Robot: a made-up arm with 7 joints.
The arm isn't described. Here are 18 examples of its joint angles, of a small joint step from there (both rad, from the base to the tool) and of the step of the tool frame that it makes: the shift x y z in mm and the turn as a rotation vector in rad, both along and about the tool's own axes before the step.
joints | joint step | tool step
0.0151 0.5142 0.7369 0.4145 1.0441 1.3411 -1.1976 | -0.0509 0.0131 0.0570 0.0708 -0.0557 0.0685 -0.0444 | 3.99 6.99 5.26 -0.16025 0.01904 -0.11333
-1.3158 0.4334 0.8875 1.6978 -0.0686 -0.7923 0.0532 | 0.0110 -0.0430 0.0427 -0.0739 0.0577 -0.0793 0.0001 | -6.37 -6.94 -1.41 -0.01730 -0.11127 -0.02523
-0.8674 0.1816 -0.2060 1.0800 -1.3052 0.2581 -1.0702 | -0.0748 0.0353 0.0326 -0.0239 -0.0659 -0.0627 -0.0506 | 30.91 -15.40 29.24 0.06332 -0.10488 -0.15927
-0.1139 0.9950 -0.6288 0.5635 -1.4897 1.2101 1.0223 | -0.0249 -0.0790 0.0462 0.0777 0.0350 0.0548 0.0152 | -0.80 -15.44 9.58 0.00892 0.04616 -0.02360
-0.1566 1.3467 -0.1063 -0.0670 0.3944 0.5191 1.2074 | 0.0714 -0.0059 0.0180 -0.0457 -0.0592 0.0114 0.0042 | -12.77 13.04 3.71 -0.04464 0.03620 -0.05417
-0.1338 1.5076 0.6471 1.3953 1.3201 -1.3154 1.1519 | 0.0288 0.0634 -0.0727 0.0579 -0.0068 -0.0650 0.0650 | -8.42 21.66 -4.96 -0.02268 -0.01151 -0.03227
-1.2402 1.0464 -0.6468 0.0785 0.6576 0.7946 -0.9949 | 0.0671 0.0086 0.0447 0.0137 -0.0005 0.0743 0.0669 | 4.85 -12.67 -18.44 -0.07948 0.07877 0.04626
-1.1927 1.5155 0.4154 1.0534 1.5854 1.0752 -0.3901 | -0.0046 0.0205 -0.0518 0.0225 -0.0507 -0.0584 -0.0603 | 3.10 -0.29 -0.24 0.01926 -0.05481 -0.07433
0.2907 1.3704 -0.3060 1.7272 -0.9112 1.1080 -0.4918 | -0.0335 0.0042 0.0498 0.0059 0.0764 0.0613 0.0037 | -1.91 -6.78 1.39 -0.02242 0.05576 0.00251
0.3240 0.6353 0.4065 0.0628 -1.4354 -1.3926 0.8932 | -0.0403 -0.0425 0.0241 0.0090 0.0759 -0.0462 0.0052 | -12.12 3.17 -5.29 -0.06436 -0.05077 0.00180
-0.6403 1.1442 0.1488 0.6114 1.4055 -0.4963 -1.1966 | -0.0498 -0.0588 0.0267 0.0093 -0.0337 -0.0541 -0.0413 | -6.76 16.35 12.80 0.01354 -0.10585 0.03196
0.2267 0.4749 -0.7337 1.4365 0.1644 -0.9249 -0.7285 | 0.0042 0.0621 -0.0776 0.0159 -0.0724 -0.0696 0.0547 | -26.99 -6.54 -8.52 0.03574 0.01322 0.05195
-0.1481 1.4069 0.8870 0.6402 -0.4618 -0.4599 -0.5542 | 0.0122 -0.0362 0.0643 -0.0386 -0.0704 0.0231 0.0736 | -10.60 1.84 2.98 -0.04273 -0.04471 0.16284
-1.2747 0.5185 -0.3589 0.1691 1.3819 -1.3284 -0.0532 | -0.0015 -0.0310 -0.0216 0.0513 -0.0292 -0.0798 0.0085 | 8.49 -3.97 0.14 -0.03394 -0.10023 0.06197
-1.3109 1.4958 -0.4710 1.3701 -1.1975 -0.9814 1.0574 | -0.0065 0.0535 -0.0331 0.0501 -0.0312 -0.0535 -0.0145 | 23.79 3.93 -0.83 -0.01534 -0.09691 0.03172
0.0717 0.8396 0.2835 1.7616 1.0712 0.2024 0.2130 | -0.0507 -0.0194 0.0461 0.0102 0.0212 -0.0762 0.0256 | -6.06 11.21 21.78 -0.06402 -0.11479 0.03636
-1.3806 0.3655 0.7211 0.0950 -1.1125 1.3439 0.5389 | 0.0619 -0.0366 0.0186 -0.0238 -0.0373 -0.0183 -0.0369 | -2.33 16.96 -17.84 -0.06294 0.01563 -0.03490
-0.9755 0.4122 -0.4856 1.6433 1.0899 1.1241 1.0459 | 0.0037 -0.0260 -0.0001 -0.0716 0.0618 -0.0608 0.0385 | 0.71 17.97 6.71 -0.08175 -0.03455 0.14783
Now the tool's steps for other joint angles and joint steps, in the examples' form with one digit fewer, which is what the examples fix.
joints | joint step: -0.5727 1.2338 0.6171 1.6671 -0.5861 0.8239 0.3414 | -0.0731 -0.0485 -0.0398 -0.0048 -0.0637 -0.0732 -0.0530
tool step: -8.3 -25.4 -7.1 -0.0604 -0.0406 -0.1401
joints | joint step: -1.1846 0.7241 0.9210 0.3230 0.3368 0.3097 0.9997 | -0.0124 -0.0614 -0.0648 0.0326 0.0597 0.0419 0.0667
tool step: -34.5 -8.4 -1.6 0.0988 -0.0112 -0.0362
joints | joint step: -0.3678 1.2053 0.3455 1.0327 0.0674 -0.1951 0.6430 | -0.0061 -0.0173 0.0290 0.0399 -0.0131 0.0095 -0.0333
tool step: -2.5 -1.3 -4.4 -0.0161 0.0717 -0.0213
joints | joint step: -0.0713 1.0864 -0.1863 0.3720 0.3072 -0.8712 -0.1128 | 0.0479 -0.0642 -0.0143 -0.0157 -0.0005 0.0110 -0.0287
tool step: 6.4 -26.5 11.4 -0.0882 -0.0152 -0.0144
